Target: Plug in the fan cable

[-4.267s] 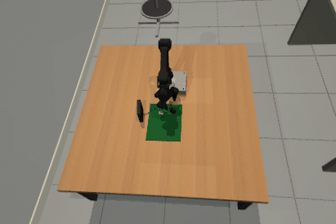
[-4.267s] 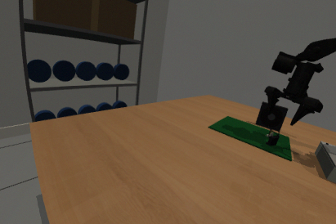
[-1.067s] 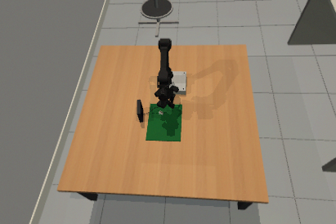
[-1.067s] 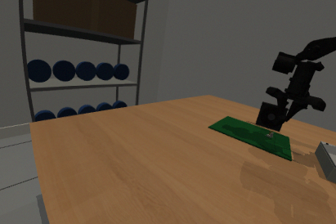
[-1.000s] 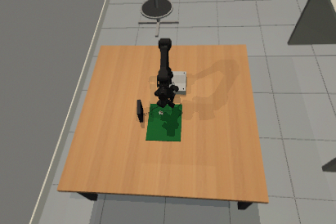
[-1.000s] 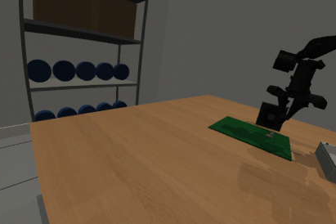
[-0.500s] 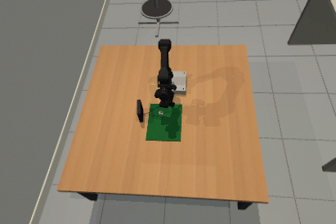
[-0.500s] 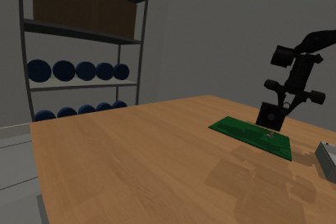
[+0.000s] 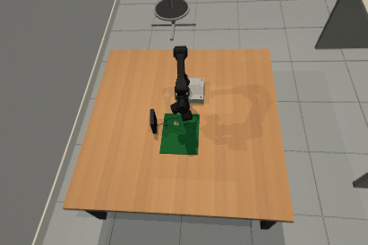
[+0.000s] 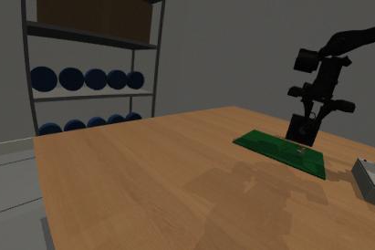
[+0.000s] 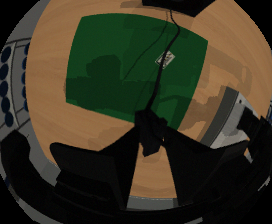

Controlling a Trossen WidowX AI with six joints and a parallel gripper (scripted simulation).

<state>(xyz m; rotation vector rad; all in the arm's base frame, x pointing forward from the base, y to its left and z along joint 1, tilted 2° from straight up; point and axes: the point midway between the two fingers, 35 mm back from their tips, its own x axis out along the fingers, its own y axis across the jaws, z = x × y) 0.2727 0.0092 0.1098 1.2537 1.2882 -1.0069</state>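
Right now my gripper tip is 6 cm short of the green board, 6 cm to the left of it and 14 cm above it. Also, from my gripper tip: dark plug (1 cm to the left); black fan (2 cm behind, 22 cm to the right, 6 cm below).
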